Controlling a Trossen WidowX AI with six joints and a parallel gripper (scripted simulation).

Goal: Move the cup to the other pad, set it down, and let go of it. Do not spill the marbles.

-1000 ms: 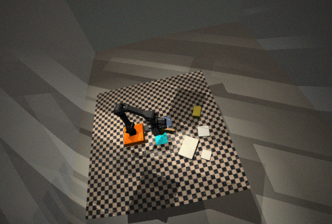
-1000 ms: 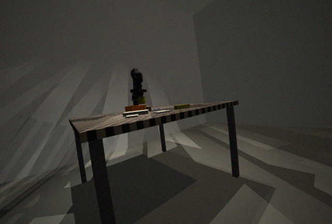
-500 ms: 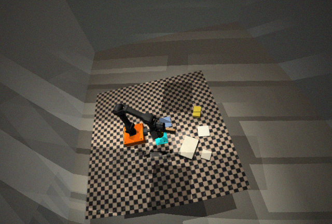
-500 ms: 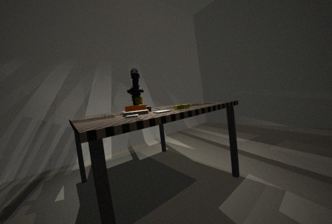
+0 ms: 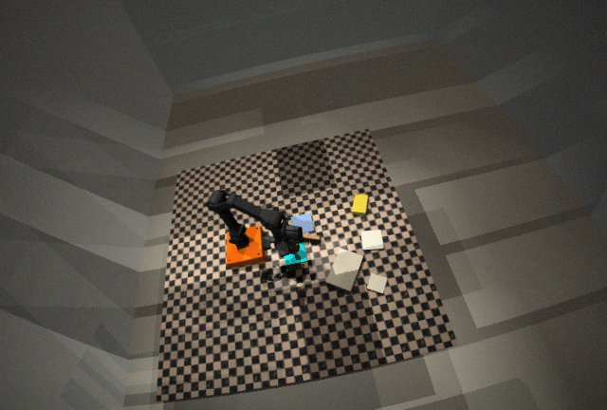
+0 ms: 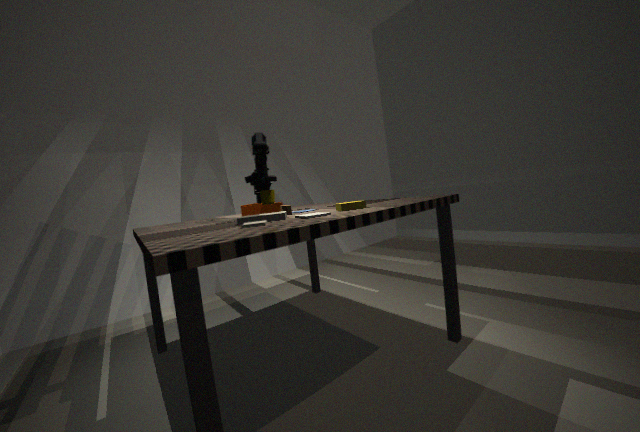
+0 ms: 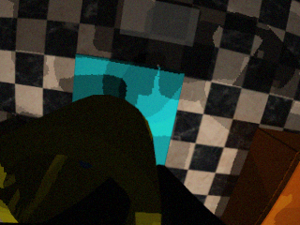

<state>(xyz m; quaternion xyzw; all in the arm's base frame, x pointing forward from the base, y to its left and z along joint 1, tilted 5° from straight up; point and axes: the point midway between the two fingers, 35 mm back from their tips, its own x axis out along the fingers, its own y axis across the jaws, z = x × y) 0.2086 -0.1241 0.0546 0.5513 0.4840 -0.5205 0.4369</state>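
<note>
Right now the cyan pad is 3 cm ahead of my gripper tip, 1 cm to the right of it and 10 cm below it. Round my gripper tip: brown stick: 7 cm ahead, 7 cm to the left, 8 cm below; yellow block: 43 cm ahead, 12 cm to the left, 8 cm below.
</note>
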